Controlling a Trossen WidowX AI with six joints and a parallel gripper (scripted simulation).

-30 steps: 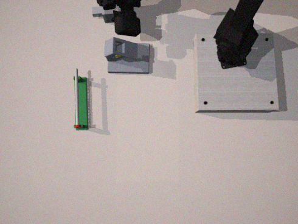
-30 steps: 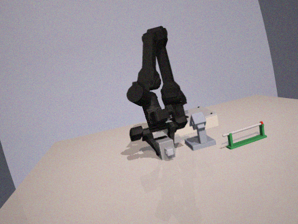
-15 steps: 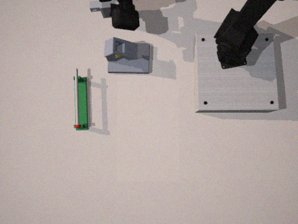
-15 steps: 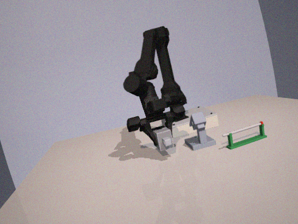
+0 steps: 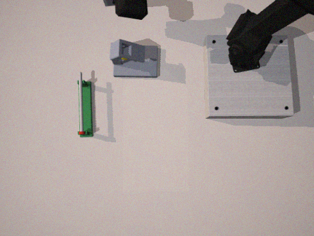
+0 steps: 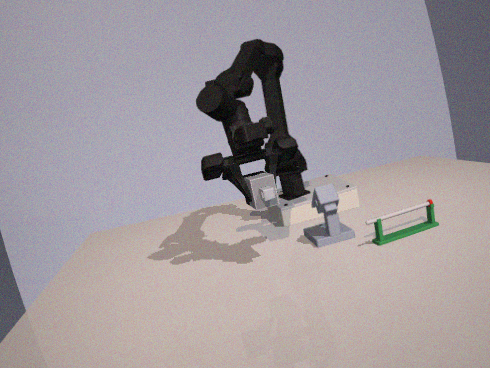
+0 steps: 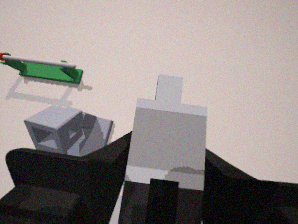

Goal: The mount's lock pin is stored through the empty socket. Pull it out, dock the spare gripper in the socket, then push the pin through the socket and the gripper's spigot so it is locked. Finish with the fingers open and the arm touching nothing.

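Now: gripper tip 13 cm to the right of the grey mount and 7 cm above it. The rest, counted from my gripper tip: spare gripper (1 cm above); then green cradle (12 cm ahead, 23 cm to the left, 10 cm below).
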